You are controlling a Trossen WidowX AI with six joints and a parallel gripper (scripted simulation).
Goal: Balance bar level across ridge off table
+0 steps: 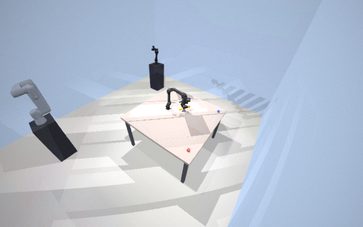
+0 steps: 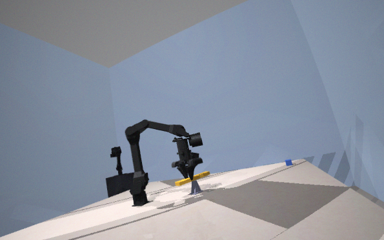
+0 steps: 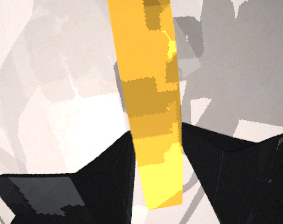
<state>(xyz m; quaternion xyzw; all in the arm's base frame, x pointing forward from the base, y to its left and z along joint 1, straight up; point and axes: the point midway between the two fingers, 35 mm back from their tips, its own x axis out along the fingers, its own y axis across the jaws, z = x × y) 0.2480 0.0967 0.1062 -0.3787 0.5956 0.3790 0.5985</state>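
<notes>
The yellow bar is 10 mm ahead of my gripper tip and 30 mm to the left of it. Round my gripper tip: small red cube (490 mm ahead, 600 mm to the right, 60 mm below); then small blue cube (490 mm ahead, 400 mm to the left, 60 mm below).
</notes>
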